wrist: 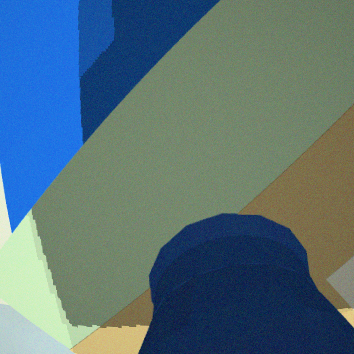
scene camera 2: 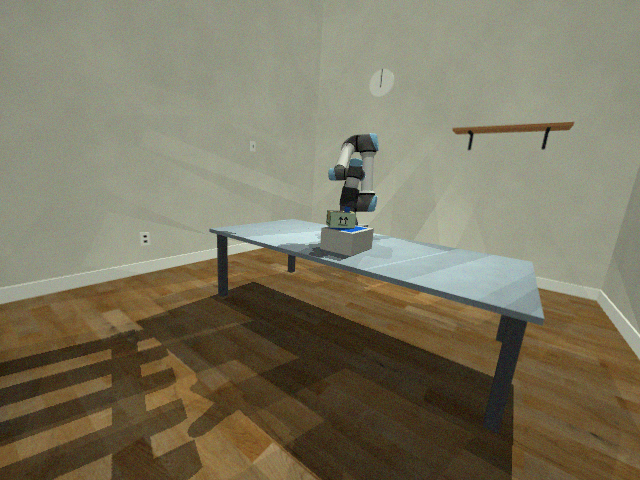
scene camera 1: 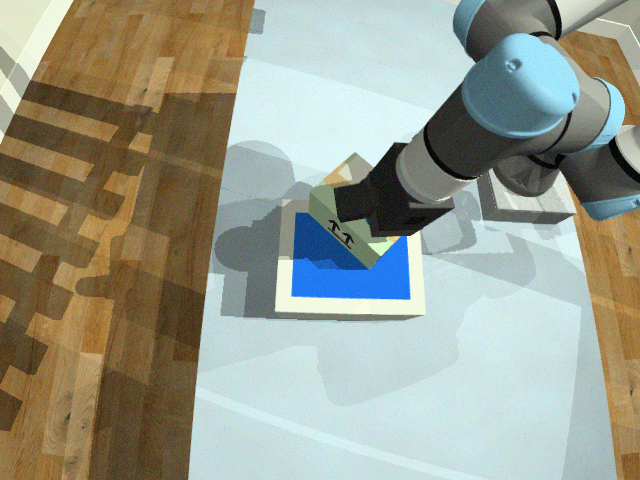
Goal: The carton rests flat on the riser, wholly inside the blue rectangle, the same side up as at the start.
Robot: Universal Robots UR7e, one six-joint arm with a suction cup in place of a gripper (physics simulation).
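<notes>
The green-and-tan carton is at the riser's top, with its printed arrows pointing up in the second scene view. It is turned diagonally to the blue rectangle. Its front corner shows over the blue, and its far part extends past the back of the riser in the first scene view. Whether it touches the riser or hangs slightly above cannot be told. My suction gripper is on the carton's top, its dark blue cup against it; the black wrist housing mostly hides the cup in the first scene view.
The pale blue table carries the riser and the arm. The arm's grey base block stands to the right of the riser in the first scene view. A wooden wall shelf is far behind.
</notes>
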